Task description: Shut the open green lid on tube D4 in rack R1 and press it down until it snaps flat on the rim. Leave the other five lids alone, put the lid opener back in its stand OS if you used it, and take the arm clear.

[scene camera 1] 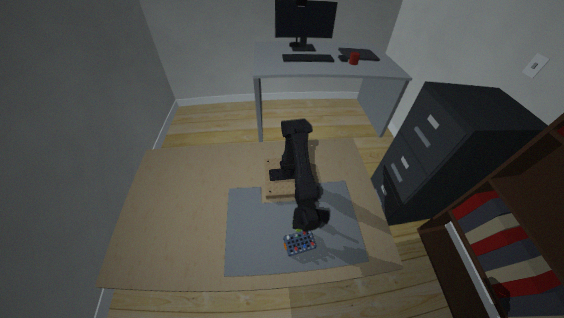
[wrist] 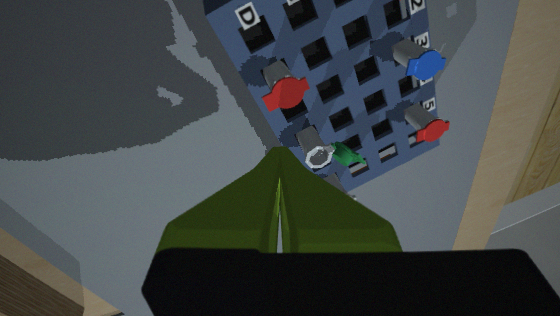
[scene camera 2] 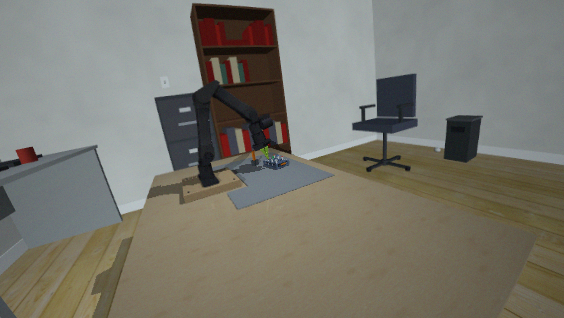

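Seen in the pictures: gripper, fingertip midpoint: (scene camera 1: pixel 297 231) (wrist: pixel 280 158) (scene camera 2: pixel 268 159); arm's base at its link origin: (scene camera 1: pixel 287 174) (scene camera 2: pixel 207 179).
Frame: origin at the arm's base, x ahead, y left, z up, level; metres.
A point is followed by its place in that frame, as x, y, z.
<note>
Tube D4 (wrist: pixel 309 137) @(0.349, -0.005, 0.005) stands in blue rack R1 (scene camera 1: pixel 302 251) @(0.416, 0.011, -0.025) (scene camera 2: pixel 272 166) @(0.342, -0.017, -0.025) (wrist: pixel 375 172) @(0.384, -0.055, -0.002), its round mouth uncovered in the wrist view. Its green lid (wrist: pixel 347 154) @(0.360, -0.004, 0.026) stands open on the hinge, on the side of the mouth away from the rack's D edge. My gripper (scene camera 1: pixel 299 230) @(0.332, 0.000, 0.018) (scene camera 2: pixel 267 156) @(0.332, 0.000, 0.018) (wrist: pixel 280 158) @(0.332, 0.000, 0.018) is shut and empty; its green fingertips appear beside tube D4, at the D edge of the rack. Their exact height above the rack is unclear. The orange lid opener (scene camera 2: pixel 254 155) @(0.298, 0.113, 0.027) stands upright in its dark stand (scene camera 2: pixel 255 162) @(0.295, 0.107, -0.014); it does not show in the wrist view.
Two red lids (wrist: pixel 287 93) @(0.343, 0.028, 0.016) (wrist: pixel 433 131) @(0.409, -0.021, 0.016) and a blue lid (wrist: pixel 426 65) @(0.403, 0.018, 0.016) sit shut on other tubes. The white-lidded tube (wrist: pixel 337 184) @(0.358, -0.044, 0.005) beside D4 is mostly hidden by my finger. The rack stands on a grey mat (scene camera 1: pixel 250 225) @(0.261, -0.216, -0.032) (scene camera 2: pixel 280 187) @(0.242, -0.278, -0.032).
</note>
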